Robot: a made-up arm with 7 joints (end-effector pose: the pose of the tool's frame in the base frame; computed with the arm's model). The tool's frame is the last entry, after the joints.
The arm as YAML. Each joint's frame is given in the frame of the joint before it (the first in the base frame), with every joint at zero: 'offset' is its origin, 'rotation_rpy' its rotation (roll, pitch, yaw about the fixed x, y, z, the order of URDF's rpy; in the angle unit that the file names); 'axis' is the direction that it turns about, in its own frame. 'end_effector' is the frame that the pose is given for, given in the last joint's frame.
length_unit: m
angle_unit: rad
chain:
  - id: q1
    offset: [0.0, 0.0, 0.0]
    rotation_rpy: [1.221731, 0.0, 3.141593]
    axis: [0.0, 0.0, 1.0]
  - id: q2
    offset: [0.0, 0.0, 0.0]
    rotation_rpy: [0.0, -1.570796, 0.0]
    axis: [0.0, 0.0, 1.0]
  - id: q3
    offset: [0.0, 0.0, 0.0]
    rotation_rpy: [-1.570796, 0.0, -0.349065]
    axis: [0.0, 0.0, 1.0]
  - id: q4
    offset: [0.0, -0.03, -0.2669]
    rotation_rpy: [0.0, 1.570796, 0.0]
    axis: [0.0, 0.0, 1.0]
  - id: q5
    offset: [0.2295, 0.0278, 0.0]
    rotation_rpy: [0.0, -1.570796, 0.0]
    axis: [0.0, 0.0, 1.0]
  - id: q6
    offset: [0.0, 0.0, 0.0]
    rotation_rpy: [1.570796, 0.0, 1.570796]
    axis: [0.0, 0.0, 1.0]
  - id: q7
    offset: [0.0, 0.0, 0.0]
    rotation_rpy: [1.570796, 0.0, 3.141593]
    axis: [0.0, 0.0, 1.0]
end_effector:
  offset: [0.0, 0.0, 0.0]
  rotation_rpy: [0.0, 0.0, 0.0]
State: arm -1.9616 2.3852 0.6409 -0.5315 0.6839 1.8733 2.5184
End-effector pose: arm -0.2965 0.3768 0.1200 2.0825 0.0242 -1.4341
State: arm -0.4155 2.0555 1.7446 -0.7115 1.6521 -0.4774 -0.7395
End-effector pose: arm -0.1127 0.3432 0.3244 -0.4271 2.1819 -0.9318
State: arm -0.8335 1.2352 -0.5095 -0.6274 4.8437 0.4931 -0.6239
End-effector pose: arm 0.3428 0.3493 -0.0257 2.2593 1.0032 -1.4247
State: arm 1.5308 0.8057 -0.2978 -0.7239 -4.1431 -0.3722 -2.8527
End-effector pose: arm -0.4248 0.2081 -0.1064 0.1787 1.2719 -1.1424
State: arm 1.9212 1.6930 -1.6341 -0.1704 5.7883 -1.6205 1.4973
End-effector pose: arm -0.1422 0.4283 0.2142 -0.3449 2.2796 0.7698
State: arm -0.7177 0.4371 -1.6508 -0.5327 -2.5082 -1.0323 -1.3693
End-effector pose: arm 0.3133 0.0530 -0.3785 0.7092 -0.4525 0.7166
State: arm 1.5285 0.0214 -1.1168 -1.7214 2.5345 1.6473 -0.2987
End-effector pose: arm -0.1656 -0.2458 -0.2189 2.7142 -0.5111 -1.2441
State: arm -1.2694 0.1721 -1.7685 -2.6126 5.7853 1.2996 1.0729
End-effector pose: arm 0.0399 -0.1515 -0.1055 -0.8416 -1.4593 -1.4765
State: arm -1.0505 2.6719 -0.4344 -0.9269 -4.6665 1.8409 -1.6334
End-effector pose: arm -0.1118 0.2539 0.3796 0.8381 -0.1598 -0.5167
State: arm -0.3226 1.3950 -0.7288 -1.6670 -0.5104 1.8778 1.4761
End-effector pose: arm 0.2757 0.2117 -0.1469 1.6024 -1.2307 0.6547
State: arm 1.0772 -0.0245 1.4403 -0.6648 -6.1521 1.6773 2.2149
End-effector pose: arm -0.4195 0.0553 -0.2436 -0.9972 -0.7403 -1.4176
